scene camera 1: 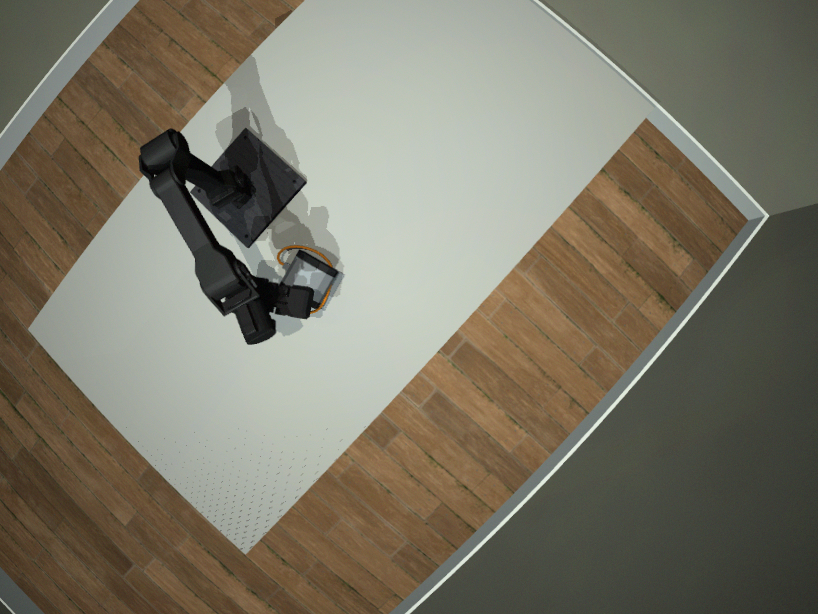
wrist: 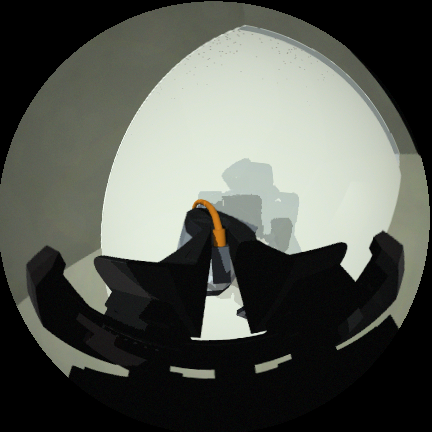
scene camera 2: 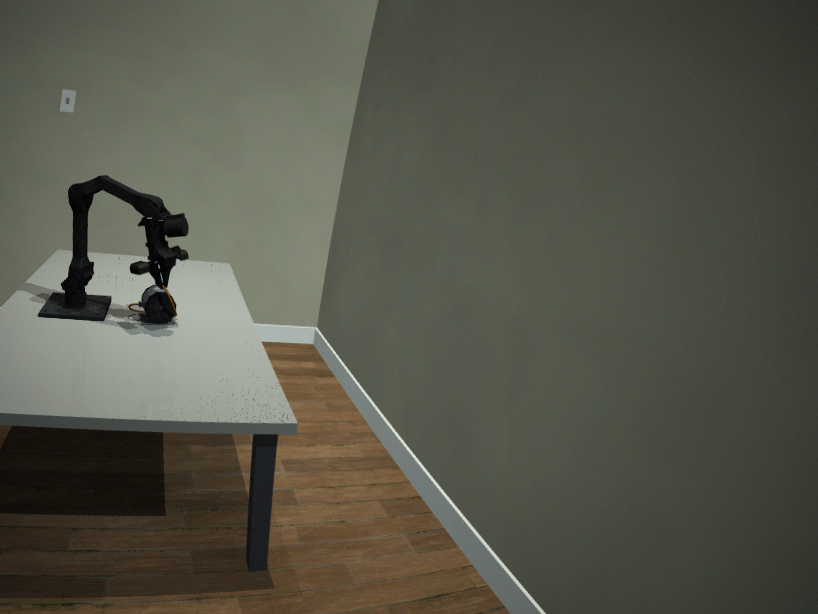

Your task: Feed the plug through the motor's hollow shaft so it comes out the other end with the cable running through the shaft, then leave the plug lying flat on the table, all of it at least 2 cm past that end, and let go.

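Frame: origin at the arm's base, x ahead, y left, z up, level; centimetres.
Seen in the pictures: gripper, between the fingertips: (scene camera 1: pixel 286 303) (wrist: pixel 218 231) (scene camera 2: pixel 163 288); arm's base, origin of its link: (scene camera 1: pixel 239 191) (scene camera 2: pixel 74 305).
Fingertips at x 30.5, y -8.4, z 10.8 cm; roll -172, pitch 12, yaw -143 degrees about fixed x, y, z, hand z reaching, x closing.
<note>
Offsets run from my fingertips to a thing's top centre. "spot": to the spot under its first point. Level surfaces: height alone.
The motor @(dz -2.1, dx -2.1, dy +6.1 cm) (scene camera 1: pixel 308 275) (scene camera 2: pixel 158 306) lies on its side on the table, a pale body with dark ends. In the wrist view its dark end @(spot: dz -8.2, dx -3.8, dy +0.5 cm) (wrist: pixel 245 228) shows behind the fingers. My gripper (scene camera 1: pixel 314 305) (scene camera 2: pixel 163 284) (wrist: pixel 218 231) is low, at the top of the motor in scene camera 2, and shut on the grey plug @(dz +2.0, dx -1.6, dy +1.8 cm) (wrist: pixel 221 265), whose orange boot points away from the palm. The orange cable (scene camera 1: pixel 307 247) (scene camera 2: pixel 134 306) (wrist: pixel 213 215) bends from the boot and curves around the motor's outside. The fingers hide the shaft opening, and whether cable runs inside it cannot be told.
The arm's dark base plate (scene camera 1: pixel 280 177) (scene camera 2: pixel 74 307) stands on the white table @(dz -12.3 cm) (scene camera 1: pixel 422 198) (scene camera 2: pixel 132 370) close to the motor. The arm reaches over beside the motor. The table's edges border the wooden floor (scene camera 1: pixel 515 356) (scene camera 2: pixel 343 489). Shadows lie around the motor.
</note>
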